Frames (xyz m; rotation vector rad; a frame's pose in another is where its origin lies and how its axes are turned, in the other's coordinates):
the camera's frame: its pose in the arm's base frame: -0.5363 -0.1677 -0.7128 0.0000 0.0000 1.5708
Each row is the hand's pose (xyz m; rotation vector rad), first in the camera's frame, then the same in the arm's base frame.
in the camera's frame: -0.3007 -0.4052 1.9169 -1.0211 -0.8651 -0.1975
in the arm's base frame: -0.1311 -0.4684 1.2041 -0.1176 -1.4214 1.1212
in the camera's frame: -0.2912 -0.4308 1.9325 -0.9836 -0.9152 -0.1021
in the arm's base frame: -0.1055 -0.4589 1.2197 -0.0522 -1.4495 1.2105
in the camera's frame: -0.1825 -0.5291 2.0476 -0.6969 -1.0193 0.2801
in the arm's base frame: -0.0072 -0.3502 1.3348 0.2602 -1.3849 1.6184
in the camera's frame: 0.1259 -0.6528 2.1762 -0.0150 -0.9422 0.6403
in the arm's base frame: 0.1165 -0.0418 1.4634 0.7921 -0.8178 2.0667
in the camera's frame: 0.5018 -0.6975 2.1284 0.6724 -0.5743 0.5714
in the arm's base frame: 0.1612 0.3341 1.4156 1.0552 0.0830 2.0170
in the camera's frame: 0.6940 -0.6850 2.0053 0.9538 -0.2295 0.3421
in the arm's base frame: 0.1487 0.5263 1.2925 0.9676 0.5923 1.7654
